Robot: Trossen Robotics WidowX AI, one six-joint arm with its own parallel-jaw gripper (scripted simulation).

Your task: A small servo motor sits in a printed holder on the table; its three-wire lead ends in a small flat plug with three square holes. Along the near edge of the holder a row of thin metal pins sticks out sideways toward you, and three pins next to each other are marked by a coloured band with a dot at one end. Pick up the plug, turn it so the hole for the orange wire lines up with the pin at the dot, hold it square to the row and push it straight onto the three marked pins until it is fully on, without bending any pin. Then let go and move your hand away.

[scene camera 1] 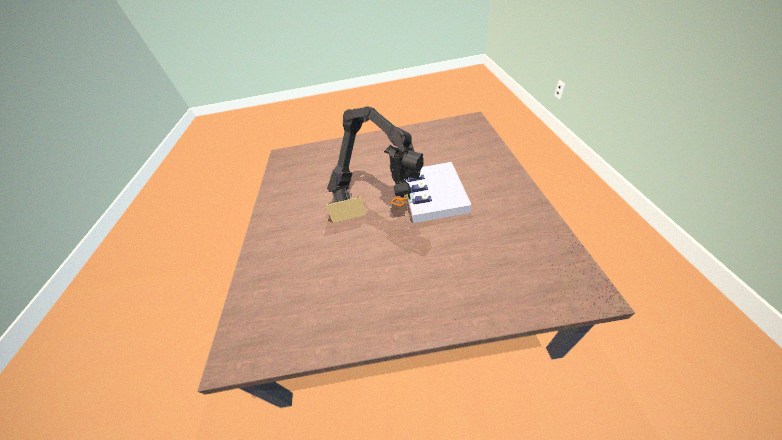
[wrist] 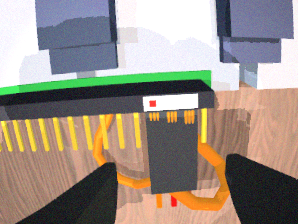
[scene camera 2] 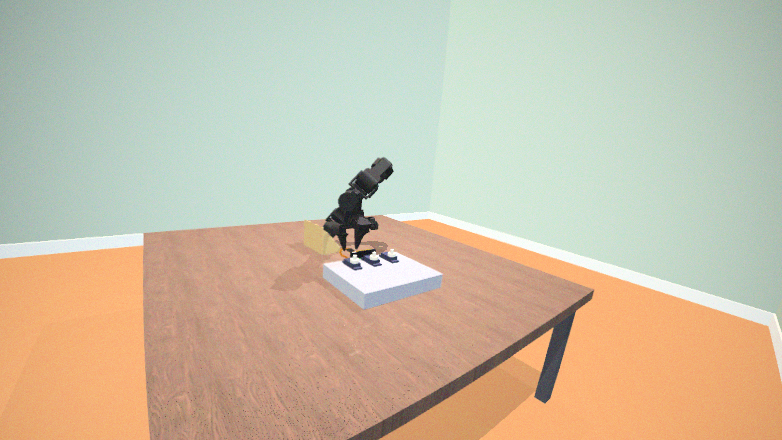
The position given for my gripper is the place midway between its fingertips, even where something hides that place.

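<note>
There is my gripper (scene camera 2: 350, 250), which I can also find in the wrist view (wrist: 172, 169). And there is a holder (scene camera 2: 373, 286); scene camera 1 (scene camera 1: 449, 198) shows that holder too.
</note>
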